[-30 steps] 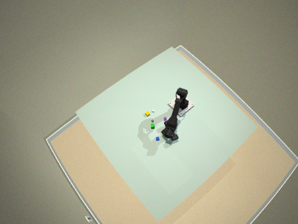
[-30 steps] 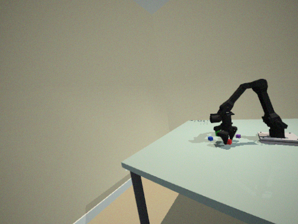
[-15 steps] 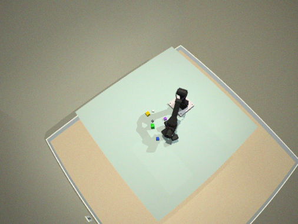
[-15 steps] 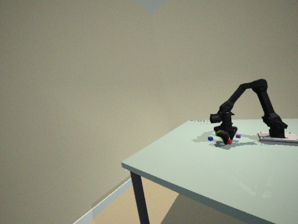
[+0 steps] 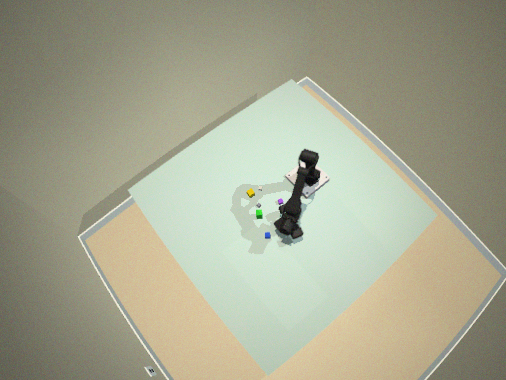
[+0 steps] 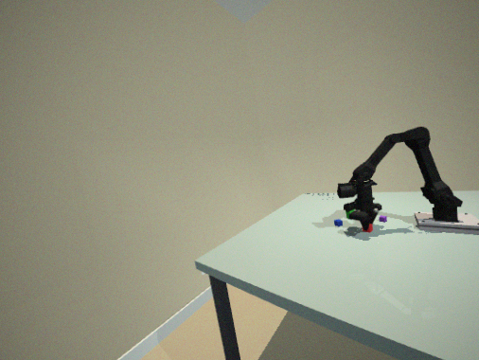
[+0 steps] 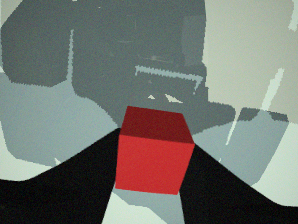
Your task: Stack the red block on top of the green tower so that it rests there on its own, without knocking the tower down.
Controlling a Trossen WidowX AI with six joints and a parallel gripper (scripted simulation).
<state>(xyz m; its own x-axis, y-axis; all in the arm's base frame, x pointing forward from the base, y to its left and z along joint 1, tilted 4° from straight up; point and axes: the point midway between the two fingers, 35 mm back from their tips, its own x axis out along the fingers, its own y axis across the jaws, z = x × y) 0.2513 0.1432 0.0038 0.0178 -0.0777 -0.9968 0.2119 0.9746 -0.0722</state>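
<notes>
Now: the small grey cube 190 mm to the right of my gripper tip and 70 mm ahead of it. Also, from my gripper tip: purple cube: 140 mm to the right, 40 mm behind; red block: 10 mm above; blue cube: 130 mm ahead, 20 mm to the right, 10 mm above.
</notes>
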